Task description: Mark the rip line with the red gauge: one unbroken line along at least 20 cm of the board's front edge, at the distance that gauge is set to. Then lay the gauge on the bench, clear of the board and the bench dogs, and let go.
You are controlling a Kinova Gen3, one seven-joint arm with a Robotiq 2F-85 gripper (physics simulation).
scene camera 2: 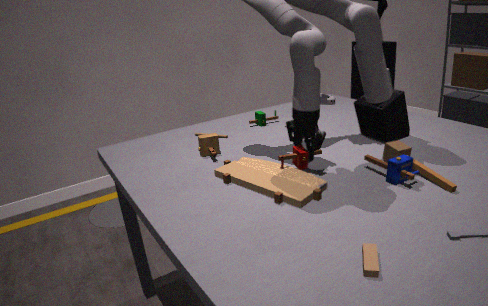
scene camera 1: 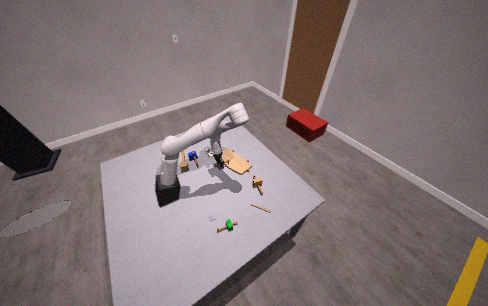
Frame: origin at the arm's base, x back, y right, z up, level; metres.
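Seen in the pictures: gripper, fingertip midpoint: (scene camera 2: 303, 159) (scene camera 1: 220, 165); arm's base at its link origin: (scene camera 2: 378, 96) (scene camera 1: 168, 180).
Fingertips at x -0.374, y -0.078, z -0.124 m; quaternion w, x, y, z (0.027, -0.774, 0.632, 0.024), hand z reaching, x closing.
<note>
Offsets run from my fingertips to a thing's top centre. "*": to the spot under its first point. Level surfaces: height alone.
My gripper (scene camera 1: 220, 163) (scene camera 2: 306, 146) points down at the board's long edge nearest the robot base. It is shut on the red gauge @[dx -0.017, dy -0.011, dz +0.041 m] (scene camera 2: 300, 157), whose block is low between the fingers. The gauge's beam reaches over the board, and its small upright pin @[* dx -0.076, dy -0.001, dz +0.008 m] (scene camera 2: 281, 162) is at the board's edge region; whether it touches the wood cannot be told. The board @[dx -0.121, dy -0.017, dz -0.010 m] (scene camera 1: 239, 163) (scene camera 2: 265, 179) lies flat between brown bench dogs @[dx -0.161, dy -0.131, dz -0.005 m] (scene camera 2: 278, 197) @[dx -0.073, dy -0.168, dz -0.005 m] (scene camera 2: 317, 194) @[dx -0.228, dy +0.036, dz -0.005 m] (scene camera 2: 227, 178). I can make out no clear line on its speckled top. In scene camera 1 the gauge is mostly hidden by the fingers.
On the bench @[dz -0.030 m] (scene camera 1: 145, 240) (scene camera 2: 210, 225) are a blue gauge @[dx +0.173, dy -0.175, dz +0.038 m] (scene camera 1: 193, 155) (scene camera 2: 399, 169), a green gauge @[dx +0.117, dy +0.469, dz +0.023 m] (scene camera 1: 229, 224) (scene camera 2: 260, 118), a wooden gauge @[dx -0.199, dy +0.279, dz +0.037 m] (scene camera 1: 257, 182) (scene camera 2: 209, 145), a wooden square (scene camera 1: 184, 165) (scene camera 2: 435, 176), a thin stick @[dx -0.132, dy +0.444, dz -0.019 m] (scene camera 1: 261, 208) and a small wood block @[dx -0.131, dy -0.414, dz -0.015 m] (scene camera 2: 370, 260).
</note>
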